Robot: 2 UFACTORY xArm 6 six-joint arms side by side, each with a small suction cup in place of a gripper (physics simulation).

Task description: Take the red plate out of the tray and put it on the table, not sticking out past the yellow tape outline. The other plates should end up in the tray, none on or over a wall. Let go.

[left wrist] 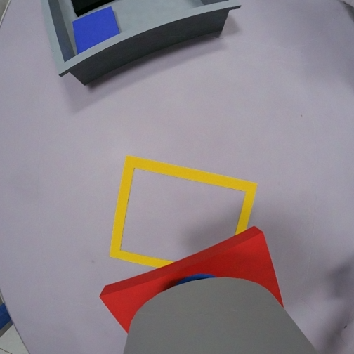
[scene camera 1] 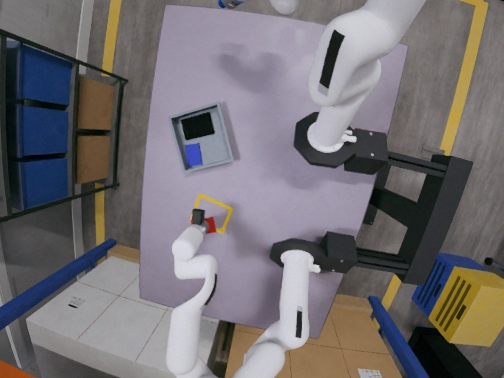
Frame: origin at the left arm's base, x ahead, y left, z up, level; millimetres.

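Seen in the pictures: left arm's base, link origin: [scene camera 1: 297, 258]; right arm's base, link origin: [scene camera 1: 325, 136].
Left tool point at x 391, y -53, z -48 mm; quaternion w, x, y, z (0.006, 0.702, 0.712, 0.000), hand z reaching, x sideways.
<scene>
Pixels of each thing's top centre, then the offset from my left tool point to it. "pt": a spot on its surface instead. Level surfaces: height alone.
- red plate, top centre: [scene camera 1: 203, 226] dx -1, dy +12, dz +14 mm
- yellow tape outline, surface spot: [scene camera 1: 215, 201] pt dx -11, dy -62, dz -113 mm
- grey tray, surface spot: [scene camera 1: 209, 166] pt dx +24, dy -223, dz -65 mm
- black plate, top centre: [scene camera 1: 197, 126] dx +111, dy -378, dz -102 mm
- smaller blue plate, top centre: [scene camera 1: 193, 154] dx +112, dy -255, dz -101 mm
- lilac table, surface height: dz -115 mm
The red plate [scene camera 1: 211, 224] [left wrist: 220, 262] hangs on my left suction cup [scene camera 1: 205, 226] [left wrist: 197, 277], raised above the table. In the left wrist view it covers the lower right corner of the yellow tape outline [scene camera 1: 215, 201] [left wrist: 190, 173]; the wrist hides part of the plate. The grey tray [scene camera 1: 209, 166] [left wrist: 150, 56] stands above the outline in the scene view. The black plate [scene camera 1: 197, 125] [left wrist: 91, 4] and the smaller blue plate [scene camera 1: 193, 155] [left wrist: 96, 30] lie flat inside it, apart. My right suction cup [scene camera 1: 222, 3] shows at the top edge of the scene view, with no plate on it.
The lilac table [scene camera 1: 170, 65] [left wrist: 60, 150] carries the tray and outline. Both arm bases stand toward its right side in the scene view. A rack [scene camera 1: 73, 120] with blue and brown boxes is at the left. White boxes [scene camera 1: 105, 310] and brown boxes [scene camera 1: 345, 330] stand below.
</scene>
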